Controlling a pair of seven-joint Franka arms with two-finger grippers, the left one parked.
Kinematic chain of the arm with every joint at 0, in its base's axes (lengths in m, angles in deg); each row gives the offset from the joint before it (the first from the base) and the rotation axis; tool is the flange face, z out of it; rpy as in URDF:
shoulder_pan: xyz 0 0 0.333 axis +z
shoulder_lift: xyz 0 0 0 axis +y
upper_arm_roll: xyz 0 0 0.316 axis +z
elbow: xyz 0.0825 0 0 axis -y
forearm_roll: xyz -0.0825 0 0.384 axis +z
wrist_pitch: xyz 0 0 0 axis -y
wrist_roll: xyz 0.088 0 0 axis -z
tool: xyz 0 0 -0.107 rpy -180 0 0
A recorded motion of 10 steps. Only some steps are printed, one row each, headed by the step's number.
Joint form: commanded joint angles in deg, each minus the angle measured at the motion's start. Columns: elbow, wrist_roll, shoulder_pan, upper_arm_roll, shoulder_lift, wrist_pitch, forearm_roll.
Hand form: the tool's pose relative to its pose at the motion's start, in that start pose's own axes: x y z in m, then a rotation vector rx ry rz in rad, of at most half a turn. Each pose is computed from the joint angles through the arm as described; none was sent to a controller.
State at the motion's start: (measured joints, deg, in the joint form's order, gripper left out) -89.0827 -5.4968 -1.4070 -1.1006 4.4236 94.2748 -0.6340
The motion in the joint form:
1: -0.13 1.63 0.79 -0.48 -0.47 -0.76 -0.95
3: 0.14 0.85 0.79 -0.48 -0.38 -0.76 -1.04
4: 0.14 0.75 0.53 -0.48 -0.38 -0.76 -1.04
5: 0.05 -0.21 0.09 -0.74 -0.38 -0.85 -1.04
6: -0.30 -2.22 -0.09 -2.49 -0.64 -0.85 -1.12
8: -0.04 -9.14 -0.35 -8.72 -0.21 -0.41 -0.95
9: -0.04 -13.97 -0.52 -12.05 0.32 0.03 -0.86
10: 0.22 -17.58 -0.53 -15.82 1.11 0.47 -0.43
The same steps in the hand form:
1: -0.0035 -0.0019 -0.0026 -0.0163 -0.0086 0.0220
3: -0.0028 -0.0017 -0.0040 -0.0181 -0.0057 0.0084
4: -0.0031 0.0010 -0.0039 -0.0181 -0.0058 0.0112
5: -0.0041 0.0079 -0.0030 -0.0182 -0.0094 0.0066
6: -0.0080 0.0267 -0.0025 -0.0213 -0.0124 0.0050
8: -0.0179 0.0891 -0.0008 -0.0277 -0.0123 -0.0029
9: -0.0245 0.1222 0.0037 -0.0317 -0.0171 -0.0266
10: -0.0325 0.1569 0.0082 -0.0331 -0.0203 -0.0239

